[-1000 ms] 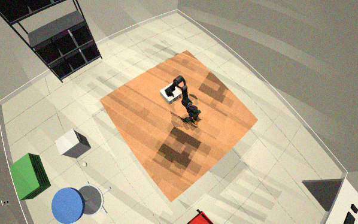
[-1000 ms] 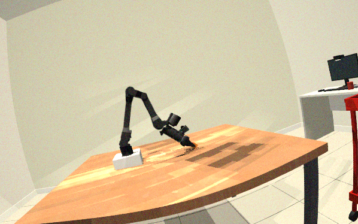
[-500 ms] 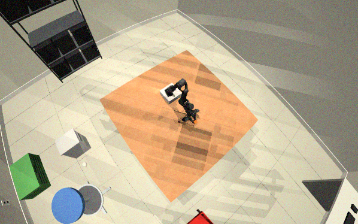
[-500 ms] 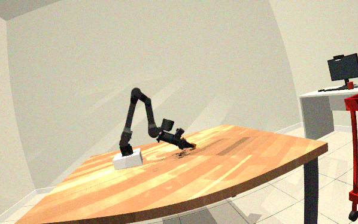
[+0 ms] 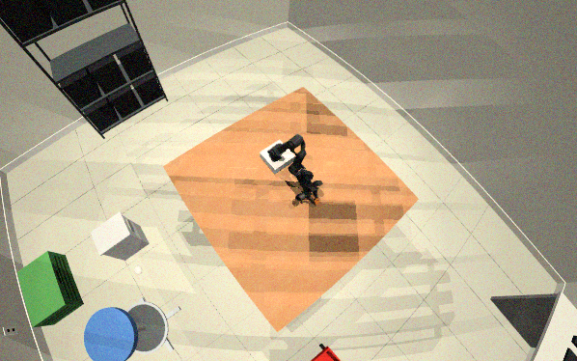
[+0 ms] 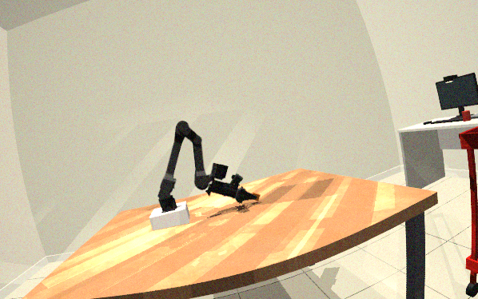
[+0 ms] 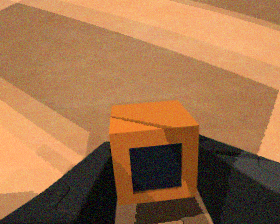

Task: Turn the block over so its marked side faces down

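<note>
Now: the orange block 1 cm behind my gripper tip.
</note>
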